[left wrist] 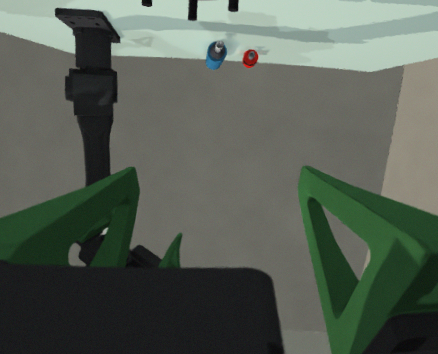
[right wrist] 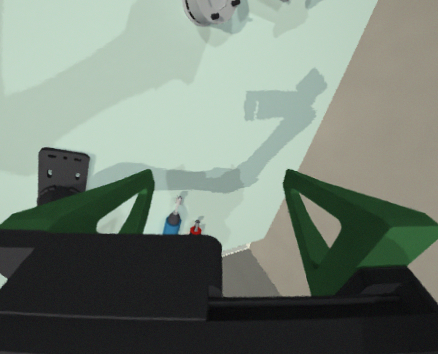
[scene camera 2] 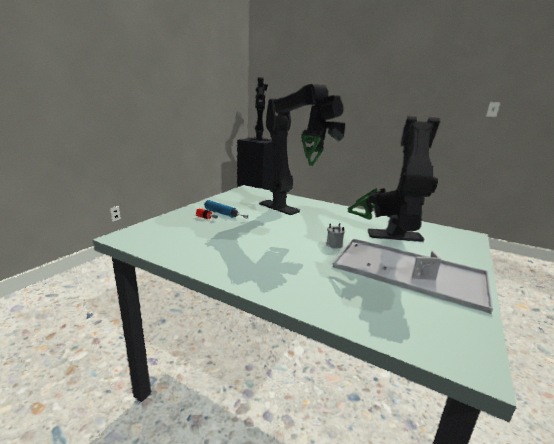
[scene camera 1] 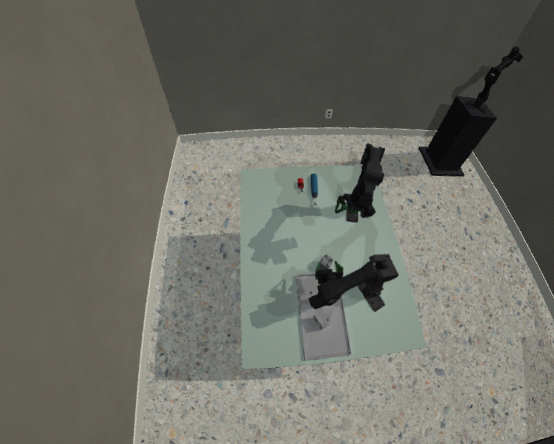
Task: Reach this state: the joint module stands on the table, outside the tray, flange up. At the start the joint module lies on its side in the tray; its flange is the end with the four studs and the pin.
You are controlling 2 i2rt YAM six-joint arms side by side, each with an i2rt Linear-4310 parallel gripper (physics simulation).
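Places are measured from the left arm's base along level axes (x back, y right, z up), in centimetres.
Pixels of known places: left gripper, fingertip midpoint: (left wrist: 218, 178) (scene camera 2: 352, 206) (scene camera 1: 327, 262); right gripper, fingertip midpoint: (left wrist: 148, 212) (right wrist: 218, 176) (scene camera 2: 309, 162) (scene camera 1: 342, 212); left arm's base at its link origin: (scene camera 2: 395, 236) (scene camera 1: 368, 292); right arm's base at its link origin: (left wrist: 93, 25) (right wrist: 62, 196) (scene camera 2: 279, 207).
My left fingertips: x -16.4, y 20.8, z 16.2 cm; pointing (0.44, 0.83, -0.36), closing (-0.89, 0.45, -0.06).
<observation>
Ahead of a thing's pixels: the offset from my left fingertips to its top centre. "pt": to the spot under its first point.
The grey joint module @[dx +4.2, dy +3.6, dz -8.8 cm] (scene camera 1: 326, 261) (scene camera 2: 335, 236) (right wrist: 209, 10) stands upright on the table, just outside the end of the tray @[dx -10.9, dy -18.1, dz -14.6 cm] (scene camera 1: 327, 347) (scene camera 2: 462, 285). Its flange is up, with dark studs on top. In the left wrist view, several dark studs @[dx +5.4, dy +5.8, dz -8.8 cm] (left wrist: 192, 9) show at the top edge; the module's body is out of frame. My left gripper (scene camera 1: 328, 265) (scene camera 2: 351, 209) (left wrist: 218, 178) is open and empty, above the table close to the module and apart from it. My right gripper (scene camera 1: 342, 209) (scene camera 2: 311, 160) (right wrist: 218, 176) is open and empty, high above the table.
A grey angled bracket (scene camera 1: 321, 318) (scene camera 2: 425, 268) stands in the tray with a few small dark parts. A blue screwdriver-like tool @[pt dx +26.0, dy +49.5, dz -12.1 cm] (scene camera 1: 314, 185) (scene camera 2: 220, 208) (left wrist: 216, 57) (right wrist: 171, 226) and a shorter red tool @[dx +19.6, dy +54.6, dz -12.8 cm] (scene camera 1: 300, 183) (scene camera 2: 202, 214) (left wrist: 250, 58) (right wrist: 195, 230) lie at the far end.
</observation>
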